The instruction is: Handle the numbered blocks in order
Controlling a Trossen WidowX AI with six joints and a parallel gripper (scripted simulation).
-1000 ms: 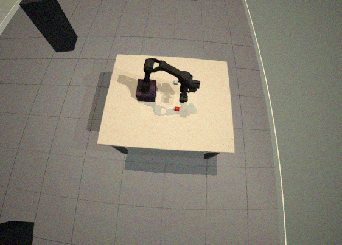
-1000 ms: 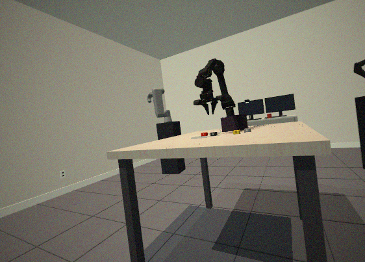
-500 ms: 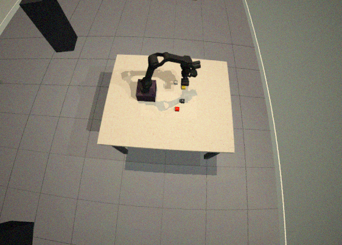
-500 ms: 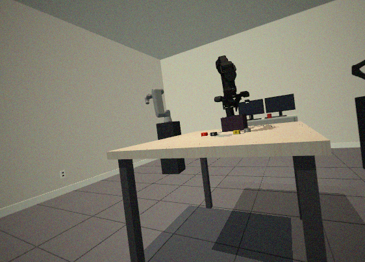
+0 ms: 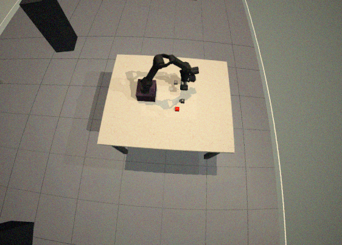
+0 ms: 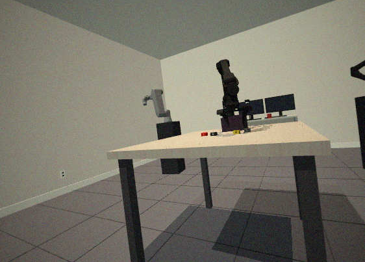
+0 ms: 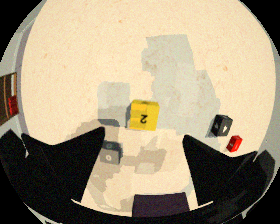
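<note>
My gripper tip is 10 mm short of the yellow block and 40 mm above it. Also, from my gripper tip: red block 70 mm behind, 210 mm to the right, 40 mm below; then black block 10 mm behind, 130 mm to the right, 40 mm below; then grey block 60 mm behind, 50 mm to the left, 40 mm below.
</note>
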